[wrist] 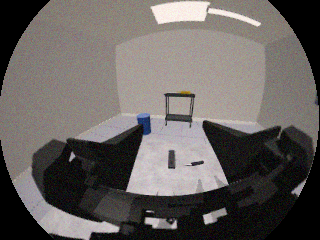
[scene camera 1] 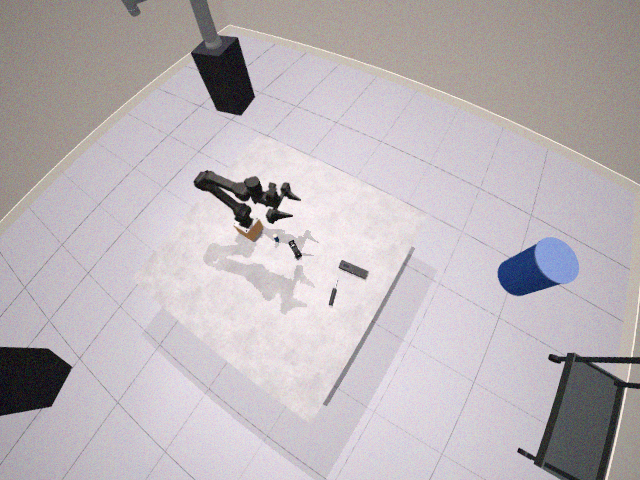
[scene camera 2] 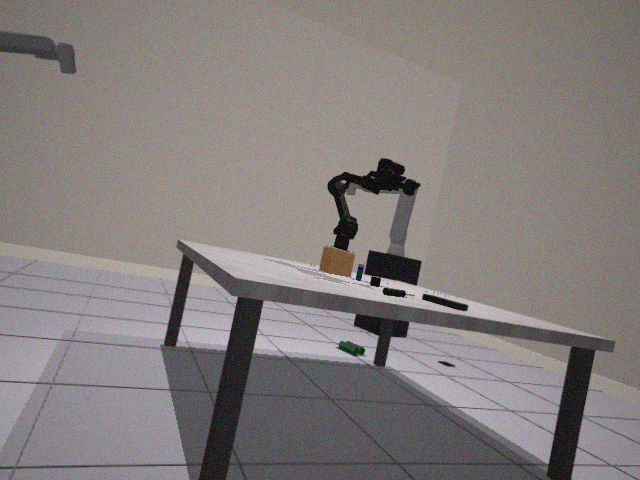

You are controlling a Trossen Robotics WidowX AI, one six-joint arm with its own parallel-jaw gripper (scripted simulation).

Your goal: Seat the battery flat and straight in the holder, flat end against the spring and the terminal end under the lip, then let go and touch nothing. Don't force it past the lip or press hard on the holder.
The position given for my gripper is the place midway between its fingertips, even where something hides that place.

My gripper [scene camera 1: 296,207] is open, holding nothing.
My gripper also shows in the wrist view [wrist: 173,125] and in scene camera 2 [scene camera 2: 413,181].
